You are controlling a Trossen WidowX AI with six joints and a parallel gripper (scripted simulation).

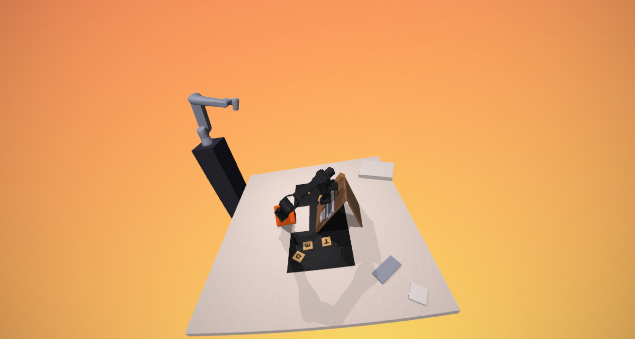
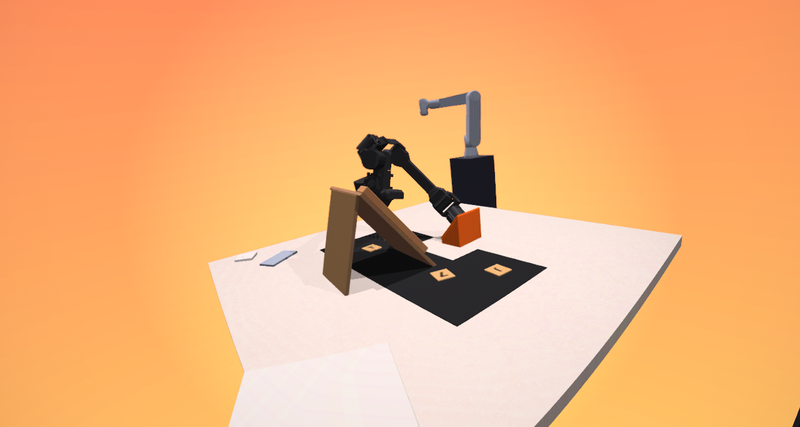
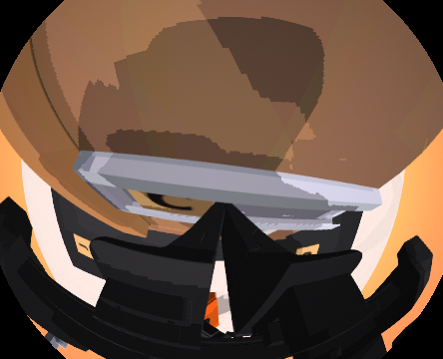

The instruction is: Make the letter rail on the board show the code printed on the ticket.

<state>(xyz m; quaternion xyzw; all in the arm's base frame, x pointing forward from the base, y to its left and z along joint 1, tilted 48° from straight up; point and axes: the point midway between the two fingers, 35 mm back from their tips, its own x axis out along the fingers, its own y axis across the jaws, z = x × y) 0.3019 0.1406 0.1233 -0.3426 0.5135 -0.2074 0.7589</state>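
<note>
My gripper tip is now 8 cm above the white ticket, 5 cm past it and 4 cm to the left of it. Round my gripper tip: black mat 16 cm below, 14 cm behind, 2 cm to the left; grey slab 36 cm to the right, 30 cm ahead, 16 cm below; white block 49 cm to the left, 37 cm ahead, 15 cm below.
</note>
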